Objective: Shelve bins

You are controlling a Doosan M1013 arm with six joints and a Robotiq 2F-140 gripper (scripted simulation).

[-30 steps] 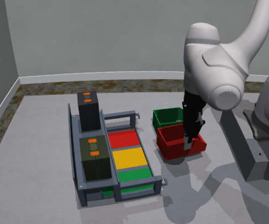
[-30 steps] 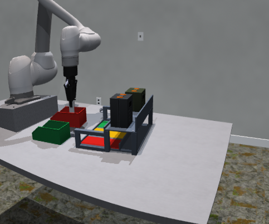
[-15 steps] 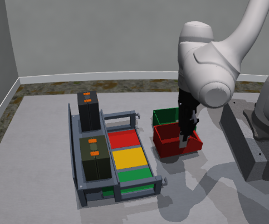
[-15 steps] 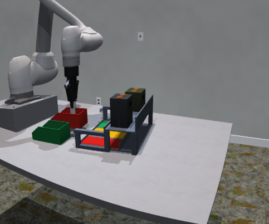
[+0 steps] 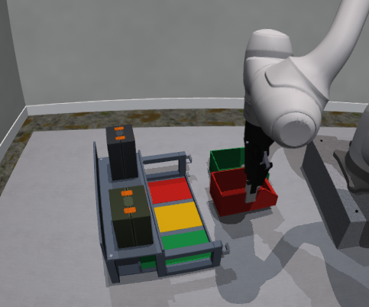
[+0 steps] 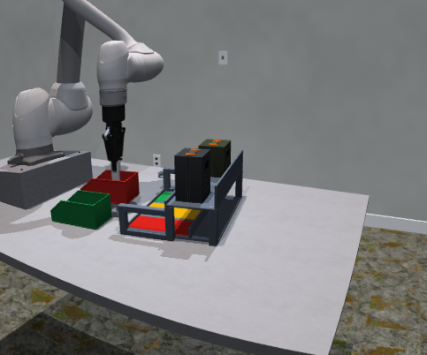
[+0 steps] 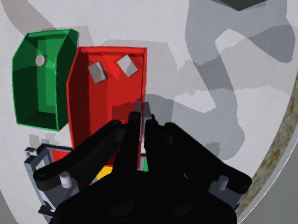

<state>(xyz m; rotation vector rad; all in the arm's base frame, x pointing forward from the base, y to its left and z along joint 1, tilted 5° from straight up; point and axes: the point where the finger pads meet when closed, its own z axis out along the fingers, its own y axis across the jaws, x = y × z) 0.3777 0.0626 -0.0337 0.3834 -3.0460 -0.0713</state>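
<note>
My gripper is now 5 cm to the left of the red bin, 4 cm above it and 1 cm short of it. The rest, counted from my hand: green bin: 19 cm to the right, 7 cm below.
</note>
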